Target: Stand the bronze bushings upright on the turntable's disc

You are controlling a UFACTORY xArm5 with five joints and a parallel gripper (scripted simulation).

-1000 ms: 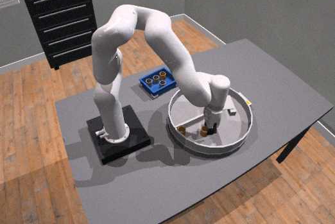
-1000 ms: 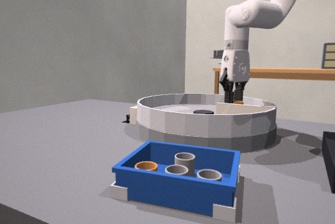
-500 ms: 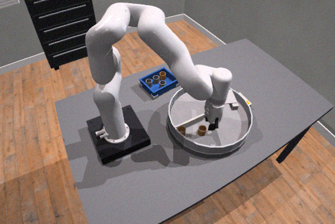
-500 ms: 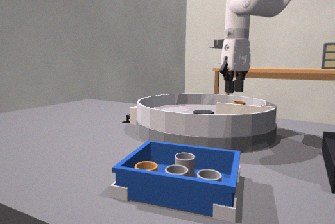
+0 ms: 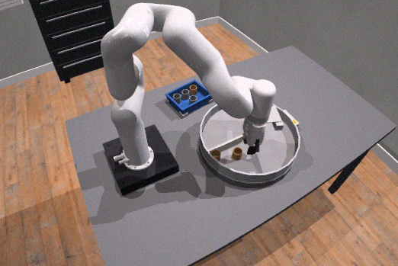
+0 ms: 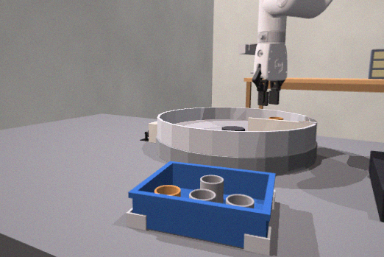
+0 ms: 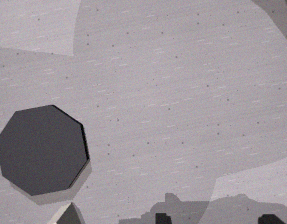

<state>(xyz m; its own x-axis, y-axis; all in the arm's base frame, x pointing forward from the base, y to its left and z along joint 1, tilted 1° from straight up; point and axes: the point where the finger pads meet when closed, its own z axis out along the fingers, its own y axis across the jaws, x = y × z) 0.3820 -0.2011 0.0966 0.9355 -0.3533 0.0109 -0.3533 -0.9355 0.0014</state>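
Now: hand 3 cm past the blue crate, 46 cm to the right of it and 12 cm above it. The rest, counted from my hand: turntable disc (7 cm ahead, 9 cm to the left, 9 cm below).
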